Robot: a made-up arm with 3 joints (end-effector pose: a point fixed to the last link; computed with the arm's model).
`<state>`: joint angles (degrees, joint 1 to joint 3).
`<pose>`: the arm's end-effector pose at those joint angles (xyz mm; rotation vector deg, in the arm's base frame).
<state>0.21 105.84 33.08</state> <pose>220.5 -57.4 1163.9 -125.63 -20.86 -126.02</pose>
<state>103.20 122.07 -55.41</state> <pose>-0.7 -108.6 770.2 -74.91 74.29 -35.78</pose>
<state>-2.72 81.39 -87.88</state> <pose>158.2 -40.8 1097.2 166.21 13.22 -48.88</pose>
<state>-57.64 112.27 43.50</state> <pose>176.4 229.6 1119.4 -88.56 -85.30 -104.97</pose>
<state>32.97 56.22 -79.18</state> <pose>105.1 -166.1 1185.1 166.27 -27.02 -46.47</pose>
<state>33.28 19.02 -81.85</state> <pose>157.1 -78.1 1352.3 126.78 -31.28 -54.13</pose>
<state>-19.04 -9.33 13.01</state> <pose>116.9 565.0 1235.1 42.05 81.01 30.19</pose>
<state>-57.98 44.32 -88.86</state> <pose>43.8 310.3 1199.2 91.44 32.53 -15.02</pose>
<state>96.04 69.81 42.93</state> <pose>-150.0 -352.8 1110.0 104.99 -65.40 72.71</pose>
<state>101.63 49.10 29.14</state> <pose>-123.4 -404.3 1152.5 126.04 -58.36 49.10</pose>
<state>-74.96 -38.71 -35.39</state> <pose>-348.3 538.9 873.6 -11.43 42.97 37.17</pose>
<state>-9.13 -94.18 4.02</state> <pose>182.7 562.2 872.9 -19.66 55.21 -21.96</pose>
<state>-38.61 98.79 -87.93</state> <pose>172.4 79.2 1010.8 146.64 50.72 -50.49</pose>
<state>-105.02 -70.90 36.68</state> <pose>-433.9 107.4 549.3 -107.44 58.90 9.13</pose>
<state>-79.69 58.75 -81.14</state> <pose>17.4 332.2 1108.4 81.13 57.58 -9.88</pose>
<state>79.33 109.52 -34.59</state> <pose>4.4 -211.2 854.1 -112.52 71.06 -42.03</pose>
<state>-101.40 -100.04 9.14</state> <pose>-315.8 125.4 507.2 -101.22 16.78 20.09</pose>
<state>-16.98 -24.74 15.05</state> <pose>115.8 606.3 1174.1 29.66 80.56 20.96</pose>
